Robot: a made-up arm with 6 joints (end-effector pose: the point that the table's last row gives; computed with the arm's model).
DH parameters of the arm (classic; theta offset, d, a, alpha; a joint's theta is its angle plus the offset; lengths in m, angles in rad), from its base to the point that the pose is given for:
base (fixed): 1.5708 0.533 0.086 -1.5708
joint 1: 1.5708 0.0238 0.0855 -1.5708
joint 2: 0 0.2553 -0.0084 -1.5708
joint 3: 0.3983 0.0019 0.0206 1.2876
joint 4: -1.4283 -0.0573 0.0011 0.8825
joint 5: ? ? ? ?
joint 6: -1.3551 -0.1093 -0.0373 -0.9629
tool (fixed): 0.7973 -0.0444 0 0
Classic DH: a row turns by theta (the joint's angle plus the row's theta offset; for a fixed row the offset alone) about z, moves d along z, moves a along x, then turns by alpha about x.
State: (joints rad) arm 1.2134 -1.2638 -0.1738 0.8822 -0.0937 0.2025
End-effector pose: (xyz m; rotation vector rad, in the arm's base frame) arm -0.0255 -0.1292 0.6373 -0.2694 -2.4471 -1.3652
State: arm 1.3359 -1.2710 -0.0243 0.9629 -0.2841 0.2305
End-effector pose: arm -0.0203 -0.1121 0.6598 -0.4102 -2.7199 -1.4505
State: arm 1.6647 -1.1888 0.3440 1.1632 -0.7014 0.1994
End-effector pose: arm 0.0100 -0.0460 0.7053 0.1234 2.3114 1.1270
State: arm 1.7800 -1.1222 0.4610 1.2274 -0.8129 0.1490
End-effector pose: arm 0.0248 -0.0151 0.7172 -0.0825 2.2262 1.0446
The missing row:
joint 5: -0.4475 -0.1956 -0.0041 2.6615
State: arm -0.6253 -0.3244 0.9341 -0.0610 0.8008 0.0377
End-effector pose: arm 0.0400 -0.0314 0.4265 -1.2762 -0.4519 2.0444
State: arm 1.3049 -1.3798 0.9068 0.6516 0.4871 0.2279
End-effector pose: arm 0.0741 -0.1025 0.6831 -0.2970 2.3294 1.5419
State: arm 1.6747 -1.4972 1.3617 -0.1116 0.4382 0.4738
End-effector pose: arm 0.0802 -0.0150 0.7031 0.1459 1.6467 1.9965
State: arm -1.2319 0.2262 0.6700 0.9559 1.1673 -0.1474
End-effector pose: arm -0.0153 -0.0102 0.3482 -0.6339 0.3689 0.4603
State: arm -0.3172 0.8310 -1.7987 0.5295 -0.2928 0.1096
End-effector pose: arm 0.0611 -0.1974 0.3385 -0.8287 2.6275 0.6143
